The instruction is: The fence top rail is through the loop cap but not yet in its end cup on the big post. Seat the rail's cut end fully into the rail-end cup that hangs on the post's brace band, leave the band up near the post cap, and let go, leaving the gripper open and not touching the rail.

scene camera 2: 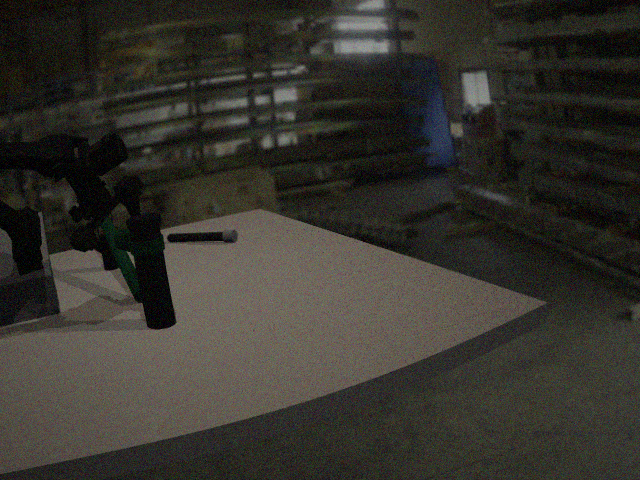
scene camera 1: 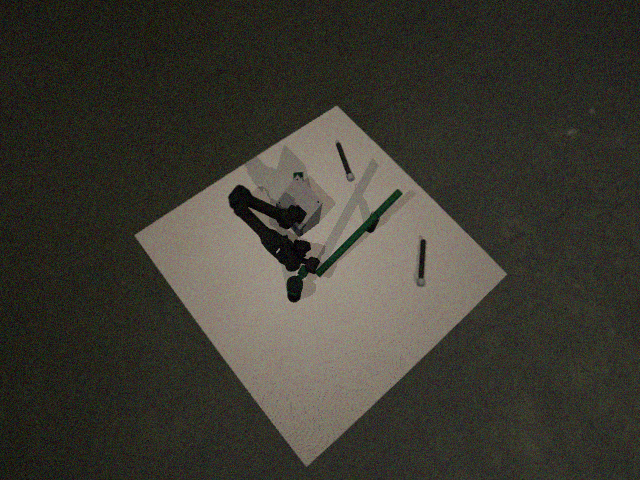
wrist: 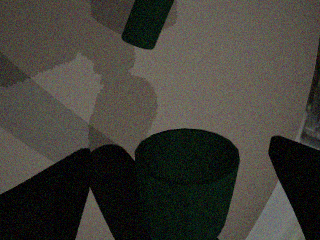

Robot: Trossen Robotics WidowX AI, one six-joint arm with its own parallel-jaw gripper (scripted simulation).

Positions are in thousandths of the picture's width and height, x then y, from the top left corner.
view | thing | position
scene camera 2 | my gripper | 199,509
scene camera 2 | green top rail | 198,555
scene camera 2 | dark big post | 237,566
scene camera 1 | green top rail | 621,405
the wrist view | my gripper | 577,635
